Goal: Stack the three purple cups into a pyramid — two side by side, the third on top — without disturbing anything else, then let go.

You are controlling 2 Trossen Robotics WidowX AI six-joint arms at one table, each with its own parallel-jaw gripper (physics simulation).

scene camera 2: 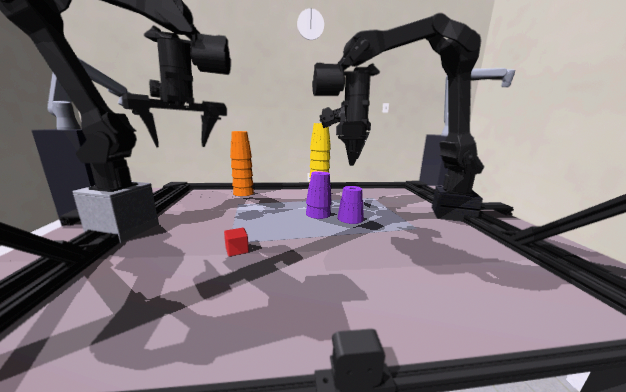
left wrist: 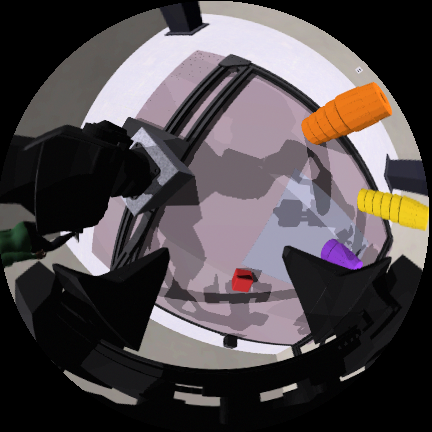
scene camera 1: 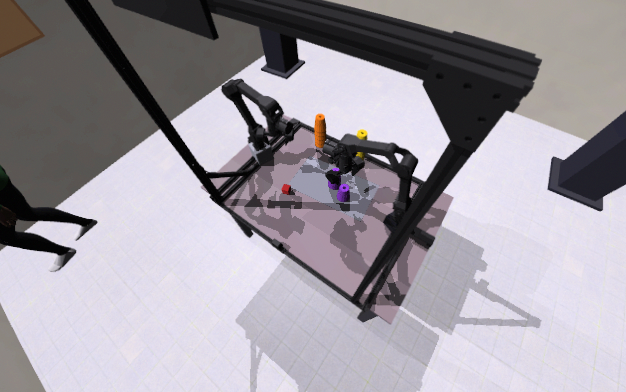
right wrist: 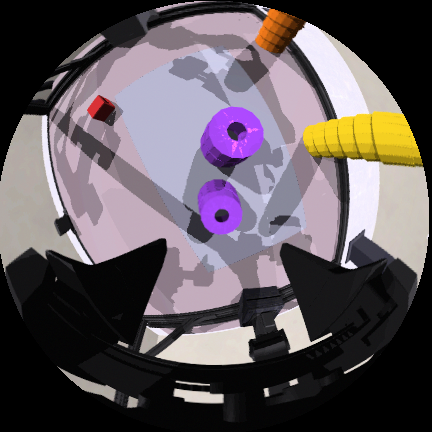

Labels:
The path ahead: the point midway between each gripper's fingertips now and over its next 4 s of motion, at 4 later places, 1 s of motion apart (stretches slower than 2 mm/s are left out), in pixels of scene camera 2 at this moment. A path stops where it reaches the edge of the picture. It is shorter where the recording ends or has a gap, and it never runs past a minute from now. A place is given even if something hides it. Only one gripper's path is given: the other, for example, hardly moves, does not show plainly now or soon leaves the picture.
My right gripper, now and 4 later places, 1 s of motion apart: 354, 162; 322, 163; 320, 189; 320, 148; 336, 148

